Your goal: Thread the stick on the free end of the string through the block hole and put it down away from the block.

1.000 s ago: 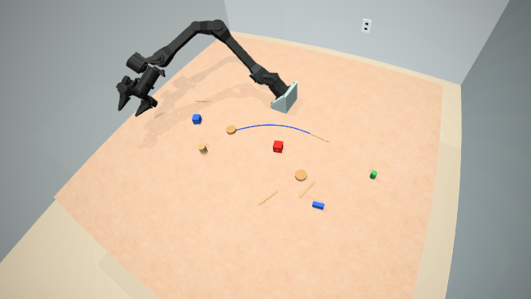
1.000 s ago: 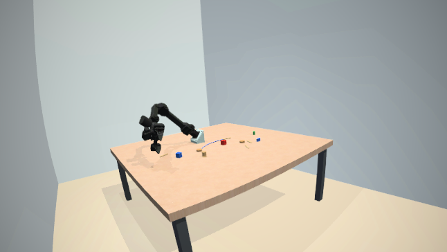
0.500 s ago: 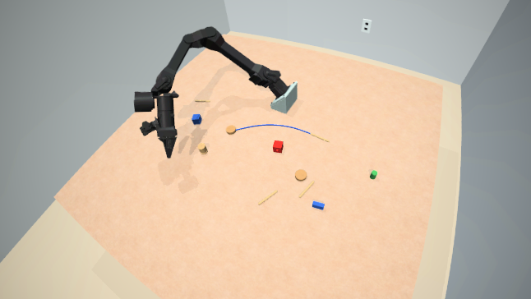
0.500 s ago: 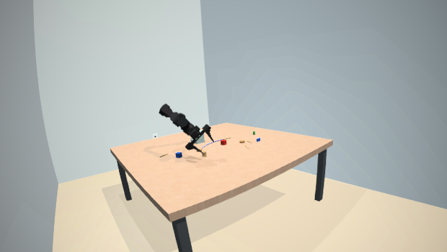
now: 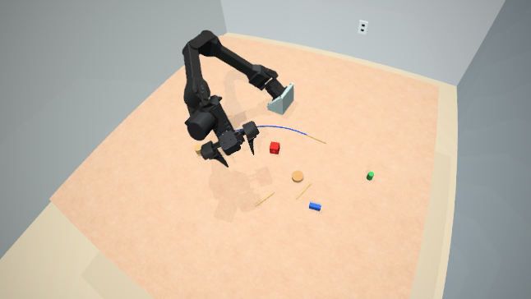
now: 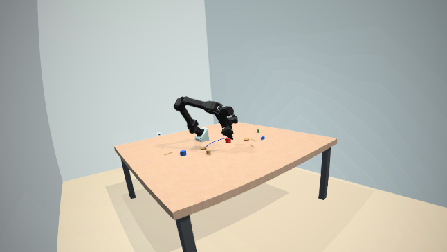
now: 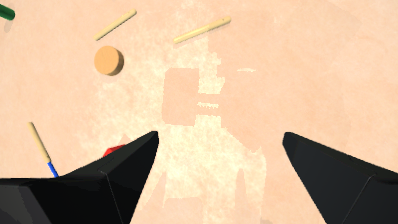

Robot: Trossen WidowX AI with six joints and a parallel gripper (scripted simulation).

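Now: the red block 13 cm behind my gripper tip, 6 cm to the left of it and 6 cm below it. Round my gripper tip: wooden spool 2 cm behind, 20 cm to the right, 6 cm below; then blue cube 14 cm behind, 32 cm to the right, 6 cm below; then thin wooden stick 23 cm behind, 17 cm to the left, 7 cm below.
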